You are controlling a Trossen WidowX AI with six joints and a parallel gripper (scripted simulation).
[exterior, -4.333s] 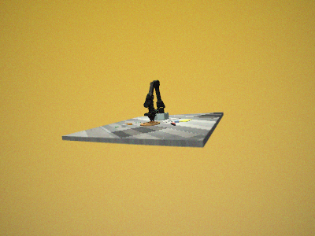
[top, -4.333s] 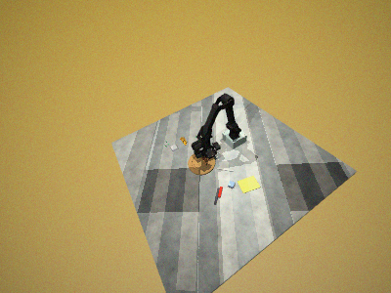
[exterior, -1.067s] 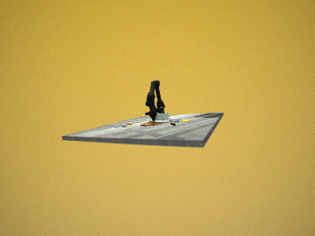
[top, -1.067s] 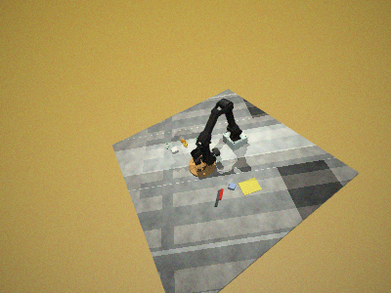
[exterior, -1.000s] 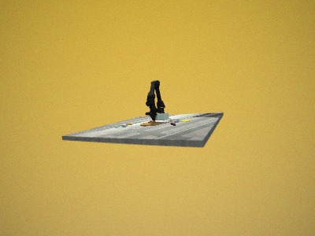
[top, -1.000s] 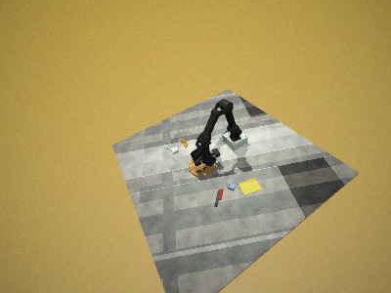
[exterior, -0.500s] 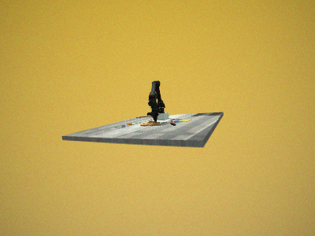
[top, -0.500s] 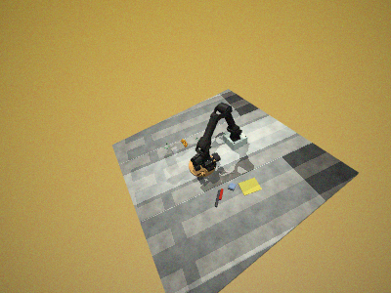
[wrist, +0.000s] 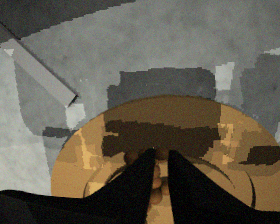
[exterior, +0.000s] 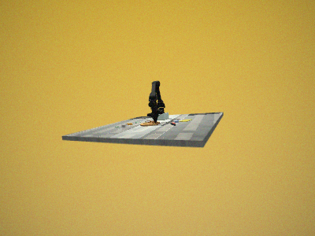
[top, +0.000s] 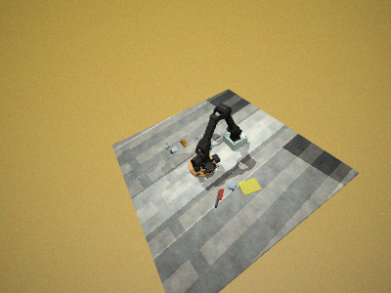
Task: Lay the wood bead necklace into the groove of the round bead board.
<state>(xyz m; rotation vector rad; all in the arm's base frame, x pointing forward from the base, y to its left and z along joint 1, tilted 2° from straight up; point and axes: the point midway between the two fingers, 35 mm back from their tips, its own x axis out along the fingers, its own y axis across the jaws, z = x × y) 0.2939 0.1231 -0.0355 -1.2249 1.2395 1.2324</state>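
Now: gripper tip 6 cm to the left of the round bead board, 1 cm short of it and 1 cm above it. Round my gripper tip: thin grey stick 11 cm behind, 6 cm to the left, 2 cm below; red-handled tool 21 cm to the left, 1 cm below, 1 cm ahead; small blue block 18 cm to the left, 9 cm behind, 1 cm below.
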